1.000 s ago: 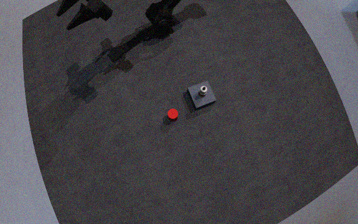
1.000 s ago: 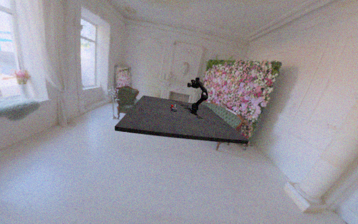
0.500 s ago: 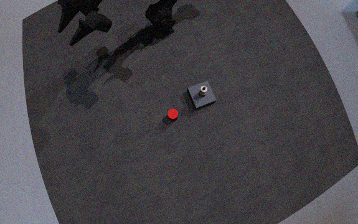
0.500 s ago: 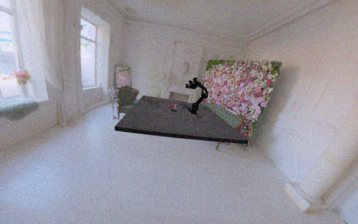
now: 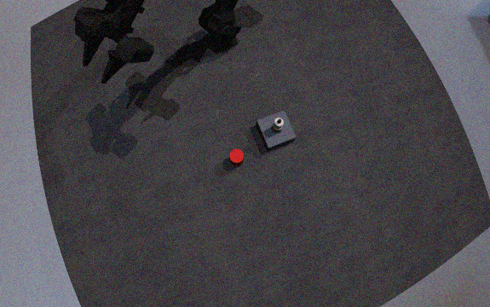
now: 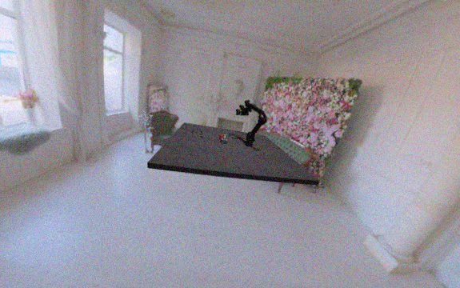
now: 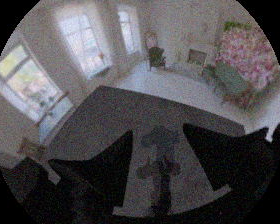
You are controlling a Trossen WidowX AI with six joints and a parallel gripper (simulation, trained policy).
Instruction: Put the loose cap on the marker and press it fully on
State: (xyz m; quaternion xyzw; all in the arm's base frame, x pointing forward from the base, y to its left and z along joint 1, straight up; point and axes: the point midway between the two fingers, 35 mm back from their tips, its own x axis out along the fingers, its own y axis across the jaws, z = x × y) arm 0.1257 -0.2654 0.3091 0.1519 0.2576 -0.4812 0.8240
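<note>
Now: gripper tip 26 cm above the red marker cap, 21 cm to the right of it and 19 cm short of it.
</note>
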